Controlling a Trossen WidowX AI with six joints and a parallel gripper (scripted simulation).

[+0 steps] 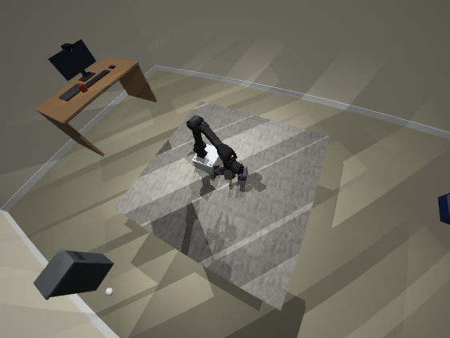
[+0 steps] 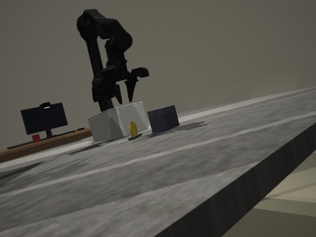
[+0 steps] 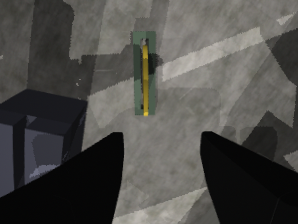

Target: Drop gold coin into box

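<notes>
My gripper tip is 9 cm above the gold coin and 1 cm short of it.
</notes>
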